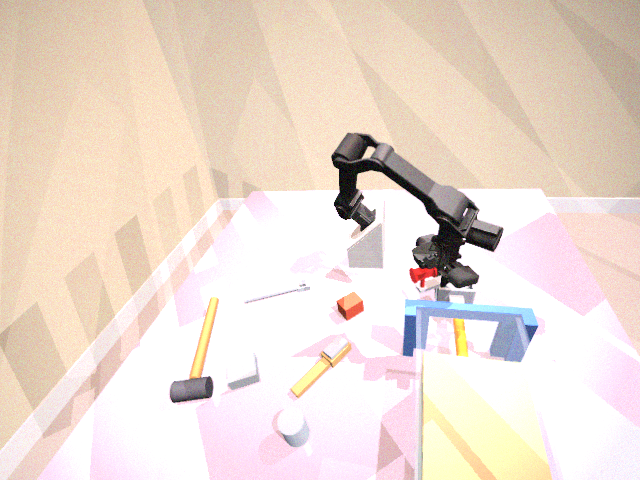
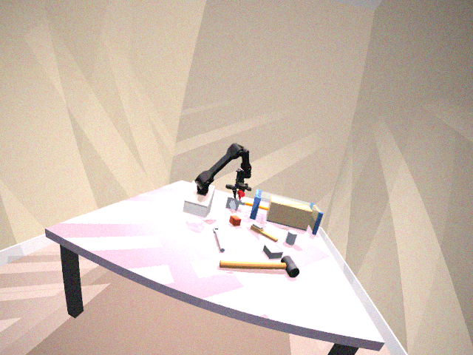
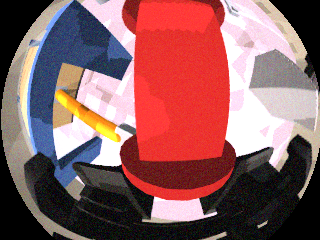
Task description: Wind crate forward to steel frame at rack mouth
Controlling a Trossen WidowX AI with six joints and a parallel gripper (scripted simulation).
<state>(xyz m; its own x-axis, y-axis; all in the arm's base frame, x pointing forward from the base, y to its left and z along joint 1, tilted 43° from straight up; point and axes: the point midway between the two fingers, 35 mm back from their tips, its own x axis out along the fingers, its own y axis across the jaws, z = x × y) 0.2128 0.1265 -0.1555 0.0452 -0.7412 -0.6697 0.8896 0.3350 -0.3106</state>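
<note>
Right now the crank handle is 10 mm ahead of my gripper tip, 10 mm to the right of it and 20 mm above it. Round my gripper tip: grey winch 40 mm behind, 40 mm to the left, 60 mm below; then frame 140 mm ahead, 40 mm to the left, 20 mm above; then red knob 20 mm ahead, 50 mm to the right, 50 mm above.
</note>
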